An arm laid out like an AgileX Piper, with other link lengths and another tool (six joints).
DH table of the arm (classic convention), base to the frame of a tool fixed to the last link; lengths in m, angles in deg. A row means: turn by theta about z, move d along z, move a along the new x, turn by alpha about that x. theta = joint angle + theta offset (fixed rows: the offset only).
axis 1: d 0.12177  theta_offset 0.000  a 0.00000  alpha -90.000
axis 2: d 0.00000  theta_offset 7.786  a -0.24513  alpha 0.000
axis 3: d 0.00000  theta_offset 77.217  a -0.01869  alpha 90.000
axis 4: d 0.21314  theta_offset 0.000  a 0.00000  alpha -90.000
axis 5: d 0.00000  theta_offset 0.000  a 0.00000  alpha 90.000
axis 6: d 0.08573  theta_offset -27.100  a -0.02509  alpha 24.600
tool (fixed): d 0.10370  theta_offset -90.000  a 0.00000  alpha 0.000
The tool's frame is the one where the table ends.
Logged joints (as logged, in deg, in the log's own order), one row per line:
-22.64 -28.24 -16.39 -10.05 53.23 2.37
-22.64 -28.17 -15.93 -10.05 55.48 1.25
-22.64 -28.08 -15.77 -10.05 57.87 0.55
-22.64 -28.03 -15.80 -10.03 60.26 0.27
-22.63 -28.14 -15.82 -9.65 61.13 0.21
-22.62 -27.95 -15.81 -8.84 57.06 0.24
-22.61 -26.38 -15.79 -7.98 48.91 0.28
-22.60 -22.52 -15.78 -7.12 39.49 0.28
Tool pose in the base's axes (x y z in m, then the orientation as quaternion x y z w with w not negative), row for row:
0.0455 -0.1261 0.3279 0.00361 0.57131 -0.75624 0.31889
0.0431 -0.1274 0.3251 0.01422 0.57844 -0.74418 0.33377
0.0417 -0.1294 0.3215 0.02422 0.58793 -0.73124 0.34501
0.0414 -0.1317 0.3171 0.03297 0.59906 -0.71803 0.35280
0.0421 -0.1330 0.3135 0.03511 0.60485 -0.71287 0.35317
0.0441 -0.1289 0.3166 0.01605 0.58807 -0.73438 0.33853
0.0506 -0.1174 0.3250 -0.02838 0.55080 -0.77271 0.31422
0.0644 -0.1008 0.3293 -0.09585 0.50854 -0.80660 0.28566
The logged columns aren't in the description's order. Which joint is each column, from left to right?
Columns, left to right: axis 6, axis 5, axis 1, axis 3, axis 4, axis 2.
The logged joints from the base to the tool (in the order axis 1, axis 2, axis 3, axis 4, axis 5, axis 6), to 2 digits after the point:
-16.39 2.37 -10.05 53.23 -28.24 -22.64
-15.93 1.25 -10.05 55.48 -28.17 -22.64
-15.77 0.55 -10.05 57.87 -28.08 -22.64
-15.80 0.27 -10.03 60.26 -28.03 -22.64
-15.82 0.21 -9.65 61.13 -28.14 -22.63
-15.81 0.24 -8.84 57.06 -27.95 -22.62
-15.79 0.28 -7.98 48.91 -26.38 -22.61
-15.78 0.28 -7.12 39.49 -22.52 -22.60

